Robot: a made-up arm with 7 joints. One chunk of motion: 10 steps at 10 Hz.
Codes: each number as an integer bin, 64 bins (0 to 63) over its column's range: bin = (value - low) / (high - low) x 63, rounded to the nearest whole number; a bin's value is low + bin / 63 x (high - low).
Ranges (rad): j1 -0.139..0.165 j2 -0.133..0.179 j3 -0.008..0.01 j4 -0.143..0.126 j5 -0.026..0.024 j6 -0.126..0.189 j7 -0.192..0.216
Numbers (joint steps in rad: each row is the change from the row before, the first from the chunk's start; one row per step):
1: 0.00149 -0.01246 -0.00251 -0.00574 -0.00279 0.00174 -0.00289
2: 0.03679 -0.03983 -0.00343 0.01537 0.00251 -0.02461 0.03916
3: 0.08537 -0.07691 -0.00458 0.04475 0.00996 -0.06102 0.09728
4: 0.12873 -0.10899 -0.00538 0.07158 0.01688 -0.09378 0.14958
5: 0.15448 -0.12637 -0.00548 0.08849 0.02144 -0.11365 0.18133
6: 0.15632 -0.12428 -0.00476 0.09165 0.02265 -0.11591 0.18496
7: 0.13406 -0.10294 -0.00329 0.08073 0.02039 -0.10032 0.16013
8: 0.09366 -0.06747 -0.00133 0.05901 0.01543 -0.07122 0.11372
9: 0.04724 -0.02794 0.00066 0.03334 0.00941 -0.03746 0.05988
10: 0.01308 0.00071 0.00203 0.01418 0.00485 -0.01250 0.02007
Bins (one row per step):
1: 29 24 19 32 29 26 29
2: 36 19 16 37 36 20 36
3: 46 11 12 44 45 13 45
4: 55 5 9 50 54 6 53
5: 61 1 9 54 60 2 58
6: 61 2 11 55 61 2 58
7: 57 6 16 52 58 5 54
8: 48 13 23 47 52 11 47
9: 39 21 30 41 45 18 39
10: 32 27 35 37 39 23 33

